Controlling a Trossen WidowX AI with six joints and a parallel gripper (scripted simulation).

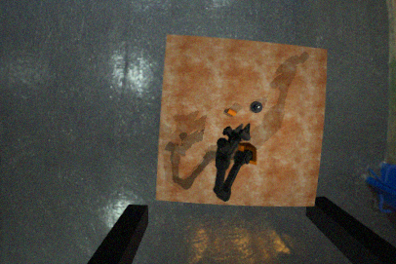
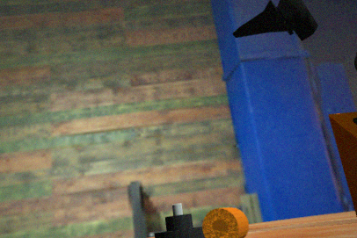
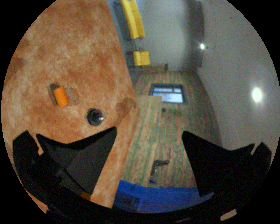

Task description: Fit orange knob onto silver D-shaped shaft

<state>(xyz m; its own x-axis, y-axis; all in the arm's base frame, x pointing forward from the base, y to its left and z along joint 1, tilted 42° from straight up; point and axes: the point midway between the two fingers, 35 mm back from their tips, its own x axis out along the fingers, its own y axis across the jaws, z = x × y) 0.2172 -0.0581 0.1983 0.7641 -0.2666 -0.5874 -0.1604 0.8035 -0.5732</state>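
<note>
The orange knob is 60 mm ahead of my gripper tip, 40 mm to the left of it and 290 mm below it. Also, from my gripper tip: dark round pedestal (90 mm ahead, 170 mm to the right, 280 mm below).
</note>
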